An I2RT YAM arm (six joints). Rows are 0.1 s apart.
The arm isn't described. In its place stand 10 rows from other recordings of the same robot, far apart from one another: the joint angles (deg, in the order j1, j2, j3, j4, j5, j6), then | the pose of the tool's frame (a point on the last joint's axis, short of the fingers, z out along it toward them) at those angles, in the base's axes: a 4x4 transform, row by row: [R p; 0 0 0 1], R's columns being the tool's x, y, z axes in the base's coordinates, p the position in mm.
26.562, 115.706, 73.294, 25.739, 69.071, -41.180 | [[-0.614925 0.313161 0.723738 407.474], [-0.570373 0.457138 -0.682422 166.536], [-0.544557 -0.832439 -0.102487 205.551], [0 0 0 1]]
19.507, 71.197, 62.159, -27.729, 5.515, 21.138 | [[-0.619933 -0.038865 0.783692 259.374], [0.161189 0.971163 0.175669 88.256], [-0.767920 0.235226 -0.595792 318.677], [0 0 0 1]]
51.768, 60.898, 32.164, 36.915, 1.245, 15.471 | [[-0.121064 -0.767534 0.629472 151.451], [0.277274 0.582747 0.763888 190.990], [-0.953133 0.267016 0.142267 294.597], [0 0 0 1]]
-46.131, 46.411, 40.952, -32.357, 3.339, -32.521 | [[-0.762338 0.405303 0.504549 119.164], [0.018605 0.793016 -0.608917 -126.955], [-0.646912 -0.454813 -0.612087 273.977], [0 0 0 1]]
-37.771, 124.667, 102.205, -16.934, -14.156, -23.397 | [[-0.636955 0.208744 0.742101 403.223], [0.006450 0.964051 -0.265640 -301.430], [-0.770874 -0.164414 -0.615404 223.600], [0 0 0 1]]
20.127, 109.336, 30.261, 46.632, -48.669, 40.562 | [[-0.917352 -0.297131 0.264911 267.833], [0.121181 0.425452 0.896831 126.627], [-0.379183 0.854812 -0.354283 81.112], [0 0 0 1]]
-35.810, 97.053, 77.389, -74.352, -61.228, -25.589 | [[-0.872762 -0.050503 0.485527 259.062], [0.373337 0.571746 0.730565 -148.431], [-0.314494 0.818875 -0.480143 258.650], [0 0 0 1]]
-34.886, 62.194, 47.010, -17.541, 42.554, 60.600 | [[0.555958 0.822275 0.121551 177.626], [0.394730 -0.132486 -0.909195 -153.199], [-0.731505 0.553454 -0.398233 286.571], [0 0 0 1]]
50.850, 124.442, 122.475, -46.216, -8.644, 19.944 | [[-0.725413 -0.619680 0.299622 304.602], [-0.356896 0.710839 0.606080 382.620], [-0.588559 0.332724 -0.736813 301.396], [0 0 0 1]]
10.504, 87.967, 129.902, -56.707, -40.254, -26.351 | [[0.109796 -0.786467 0.607795 242.224], [-0.324171 0.549722 0.769882 68.307], [-0.939605 -0.281560 -0.194592 559.903], [0 0 0 1]]
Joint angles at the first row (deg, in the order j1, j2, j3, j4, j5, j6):
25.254, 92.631, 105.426, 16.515, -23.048, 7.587
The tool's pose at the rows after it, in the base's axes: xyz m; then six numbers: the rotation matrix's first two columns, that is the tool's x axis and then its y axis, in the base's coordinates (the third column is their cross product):
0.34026, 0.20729, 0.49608, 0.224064, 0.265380, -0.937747, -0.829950, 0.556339, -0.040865
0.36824, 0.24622, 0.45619, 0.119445, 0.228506, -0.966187, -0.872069, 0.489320, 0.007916
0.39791, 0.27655, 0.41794, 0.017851, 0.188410, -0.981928, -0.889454, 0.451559, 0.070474
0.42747, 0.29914, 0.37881, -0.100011, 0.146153, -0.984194, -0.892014, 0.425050, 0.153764
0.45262, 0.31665, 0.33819, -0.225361, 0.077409, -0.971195, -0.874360, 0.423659, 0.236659
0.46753, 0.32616, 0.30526, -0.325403, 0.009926, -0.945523, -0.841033, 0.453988, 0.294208
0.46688, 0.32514, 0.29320, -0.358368, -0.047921, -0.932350, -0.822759, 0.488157, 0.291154
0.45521, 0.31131, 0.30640, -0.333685, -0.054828, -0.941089, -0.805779, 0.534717, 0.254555
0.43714, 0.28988, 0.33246, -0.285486, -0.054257, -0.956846, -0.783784, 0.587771, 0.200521
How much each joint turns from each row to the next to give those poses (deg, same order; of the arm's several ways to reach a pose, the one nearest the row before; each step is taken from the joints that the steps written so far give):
3.845, 6.401, -1.386, 1.059, -3.031, 0.279
2.514, 7.838, 2.665, -0.454, -1.824, 0.723
1.139, 8.489, 5.112, -1.981, -1.202, 1.217
0.241, 8.646, 6.581, -3.672, -1.506, 2.065
0.055, 8.295, 7.619, -7.052, -0.864, 0.849
0.025, 5.762, 5.636, -7.337, 0.761, -0.233
0.027, -0.035, -0.794, -4.137, 1.433, -2.213
-0.378, -5.753, -6.914, 0.995, 2.860, -1.653
-0.697, -7.785, -7.353, 0.746, 3.349, -2.043

